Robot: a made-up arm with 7 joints. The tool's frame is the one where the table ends. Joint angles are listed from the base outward.
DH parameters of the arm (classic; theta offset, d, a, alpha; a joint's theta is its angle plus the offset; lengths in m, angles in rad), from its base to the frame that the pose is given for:
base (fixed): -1.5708 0.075 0 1.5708
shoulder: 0 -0.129 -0.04 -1.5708
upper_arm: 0 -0.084 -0.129 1.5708
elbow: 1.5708 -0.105 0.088 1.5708
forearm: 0 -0.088 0.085 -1.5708
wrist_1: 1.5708 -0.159 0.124 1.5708
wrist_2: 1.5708 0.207 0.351 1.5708
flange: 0 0.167 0.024 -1.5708
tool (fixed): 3.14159 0.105 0 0
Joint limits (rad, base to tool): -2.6..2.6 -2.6..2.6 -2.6..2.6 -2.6..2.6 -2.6..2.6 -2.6..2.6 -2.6..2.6
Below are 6 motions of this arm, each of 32 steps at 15 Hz.
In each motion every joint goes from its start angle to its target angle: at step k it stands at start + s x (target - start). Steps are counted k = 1, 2, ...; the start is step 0. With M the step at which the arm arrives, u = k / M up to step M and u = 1 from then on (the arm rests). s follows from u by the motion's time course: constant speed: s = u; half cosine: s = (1 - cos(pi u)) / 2; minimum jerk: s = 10 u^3 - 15 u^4 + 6 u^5.
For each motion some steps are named. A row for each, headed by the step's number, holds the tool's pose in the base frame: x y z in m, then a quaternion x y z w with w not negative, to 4 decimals.
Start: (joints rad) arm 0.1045 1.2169 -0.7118 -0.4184 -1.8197 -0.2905 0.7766
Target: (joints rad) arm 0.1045 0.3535 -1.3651 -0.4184 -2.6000 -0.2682 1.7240
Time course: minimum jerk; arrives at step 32
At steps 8, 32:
8: 0.5552 0.0365 0.0717 -0.5600 -0.7995 -0.2078 0.0638
32: 0.2688 -0.0615 -0.2842 -0.6552 -0.0175 -0.5193 0.5483

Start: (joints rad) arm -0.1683 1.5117 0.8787 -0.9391 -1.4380 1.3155 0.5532
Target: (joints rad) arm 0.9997 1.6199 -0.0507 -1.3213 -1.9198 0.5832 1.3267
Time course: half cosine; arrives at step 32
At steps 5, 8, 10, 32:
5: 0.0421 0.0714 0.2767 0.0439 0.3396 0.8140 0.4691
8: 0.0458 0.0937 0.2717 0.0421 0.4339 0.7672 0.4705
10: 0.0510 0.1152 0.2658 0.0400 0.5139 0.7186 0.4668
32: 0.1982 0.2573 -0.0239 0.1296 0.9671 -0.1048 0.1922

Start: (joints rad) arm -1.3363 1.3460 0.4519 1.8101 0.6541 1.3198 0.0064
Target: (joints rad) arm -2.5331 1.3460 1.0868 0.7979 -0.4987 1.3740 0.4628
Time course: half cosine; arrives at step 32
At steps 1, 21, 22, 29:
1: -0.1246 0.1793 -0.1961 -0.1223 -0.9213 -0.1014 0.3550
21: -0.1204 -0.0240 -0.1380 -0.2117 -0.8930 -0.0441 0.3947
22: -0.1243 -0.0339 -0.1348 -0.2076 -0.8905 -0.0397 0.4029
29: -0.1383 -0.0759 -0.1215 -0.1692 -0.8805 -0.0205 0.4423

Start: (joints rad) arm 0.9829 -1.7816 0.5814 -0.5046 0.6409 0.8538 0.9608
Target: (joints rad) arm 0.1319 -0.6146 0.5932 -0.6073 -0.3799 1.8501 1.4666
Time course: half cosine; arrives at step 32
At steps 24, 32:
24: 0.4849 0.0456 0.3131 -0.1154 0.8053 0.2664 0.5169
32: 0.4602 0.0125 0.2871 -0.1648 0.7376 0.4202 0.5022

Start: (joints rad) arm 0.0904 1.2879 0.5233 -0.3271 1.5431 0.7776 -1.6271
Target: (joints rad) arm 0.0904 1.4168 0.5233 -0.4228 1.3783 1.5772 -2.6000
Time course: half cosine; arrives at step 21
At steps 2, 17, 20, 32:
2: -0.4041 0.0944 0.1491 -0.2334 -0.1402 0.9600 0.0656
17: -0.3003 0.3519 0.2570 0.2884 0.1327 0.9218 0.2227
20: -0.2890 0.3723 0.2521 0.3303 0.1507 0.8986 0.2465
32: -0.2883 0.3736 0.2517 0.3331 0.1519 0.8969 0.2481

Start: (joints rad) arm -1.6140 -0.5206 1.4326 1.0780 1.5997 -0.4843 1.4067
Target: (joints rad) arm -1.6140 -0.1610 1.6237 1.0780 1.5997 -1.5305 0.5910
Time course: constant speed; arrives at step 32
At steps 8, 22, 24, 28, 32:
8: 0.6010 0.4258 0.0866 -0.1569 -0.0262 -0.7024 0.6938
22: 0.7071 0.4473 0.2088 -0.0971 -0.3764 -0.7121 0.5846
24: 0.7180 0.4506 0.2322 -0.0875 -0.4207 -0.7111 0.5565
28: 0.7353 0.4576 0.2829 -0.0674 -0.5028 -0.7074 0.4921
32: 0.7457 0.4652 0.3382 -0.0460 -0.5752 -0.7016 0.4180

